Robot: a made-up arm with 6 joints. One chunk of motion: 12 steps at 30 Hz.
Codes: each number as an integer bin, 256 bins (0 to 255) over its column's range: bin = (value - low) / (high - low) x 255, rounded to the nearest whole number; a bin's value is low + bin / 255 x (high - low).
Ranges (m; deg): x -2.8..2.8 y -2.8..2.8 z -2.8..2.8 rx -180..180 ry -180..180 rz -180..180
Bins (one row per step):
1: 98 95 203 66 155 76
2: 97 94 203 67 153 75
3: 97 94 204 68 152 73
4: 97 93 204 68 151 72
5: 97 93 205 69 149 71
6: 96 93 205 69 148 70
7: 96 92 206 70 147 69
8: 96 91 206 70 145 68
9: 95 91 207 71 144 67
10: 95 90 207 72 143 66
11: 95 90 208 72 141 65
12: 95 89 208 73 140 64
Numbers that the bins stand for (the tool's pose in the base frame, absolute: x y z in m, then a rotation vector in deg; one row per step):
1: -0.6478 -0.7137 1.6580 -86.82 38.82 -72.71
2: -0.6698 -0.7357 1.6580 -85.41 36.00 -74.12
3: -0.6698 -0.7357 1.6800 -84.00 34.59 -76.94
4: -0.6698 -0.7576 1.6800 -84.00 33.18 -78.35
5: -0.6698 -0.7576 1.7020 -82.59 30.35 -79.76
6: -0.6918 -0.7576 1.7020 -82.59 28.94 -81.18
7: -0.6918 -0.7796 1.7239 -81.18 27.53 -82.59
8: -0.6918 -0.8016 1.7239 -81.18 24.71 -84.00
9: -0.7137 -0.8016 1.7459 -79.76 23.29 -85.41
10: -0.7137 -0.8235 1.7459 -78.35 21.88 -86.82
11: -0.7137 -0.8235 1.7678 -78.35 19.06 -88.24
12: -0.7137 -0.8455 1.7678 -76.94 17.65 -89.65

